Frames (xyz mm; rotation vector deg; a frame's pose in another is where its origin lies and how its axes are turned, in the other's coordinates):
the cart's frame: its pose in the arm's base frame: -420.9 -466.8 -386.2 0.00 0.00 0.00
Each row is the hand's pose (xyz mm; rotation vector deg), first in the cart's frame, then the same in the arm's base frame.
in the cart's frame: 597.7 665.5 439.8 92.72 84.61 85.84
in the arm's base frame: 176.8 198.7 53.6 92.72 84.61 85.84
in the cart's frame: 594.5 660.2 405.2 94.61 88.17 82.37
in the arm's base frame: 173.6 193.4 19.0 94.61 88.17 82.37
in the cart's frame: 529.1 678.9 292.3 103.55 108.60 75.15
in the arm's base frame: 108.2 212.1 -93.9 103.55 108.60 75.15
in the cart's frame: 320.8 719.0 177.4 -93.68 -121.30 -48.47
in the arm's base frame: -100.1 252.2 -208.8 -93.68 -121.30 -48.47
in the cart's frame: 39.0 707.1 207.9 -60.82 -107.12 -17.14
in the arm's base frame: -381.9 240.3 -178.3 -60.82 -107.12 -17.14
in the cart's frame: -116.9 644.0 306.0 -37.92 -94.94 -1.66
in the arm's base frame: -537.8 177.2 -80.2 -37.92 -94.94 -1.66
